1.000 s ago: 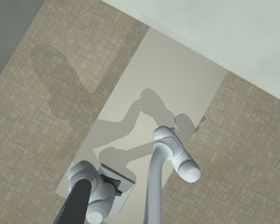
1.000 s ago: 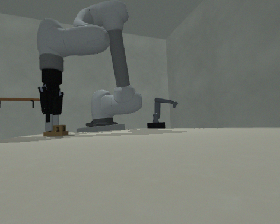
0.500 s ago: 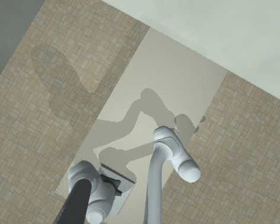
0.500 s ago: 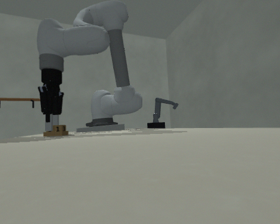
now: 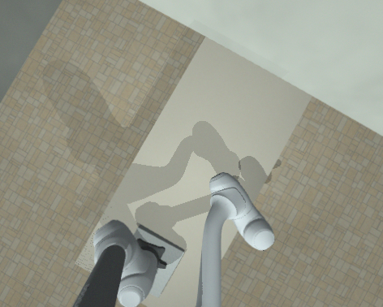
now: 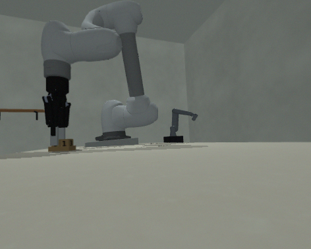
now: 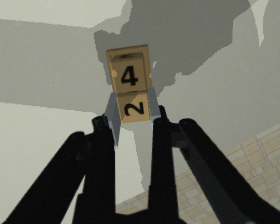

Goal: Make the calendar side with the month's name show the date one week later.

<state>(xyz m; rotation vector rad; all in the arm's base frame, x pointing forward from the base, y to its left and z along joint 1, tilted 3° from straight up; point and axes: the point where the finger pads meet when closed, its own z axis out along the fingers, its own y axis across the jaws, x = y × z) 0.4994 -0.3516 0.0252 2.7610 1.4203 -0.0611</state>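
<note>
Right now the wooden cube is 3 cm below my hand. From my hand the other things lie so: tray (4 cm below, 1 cm to the left, 1 cm ahead).
</note>
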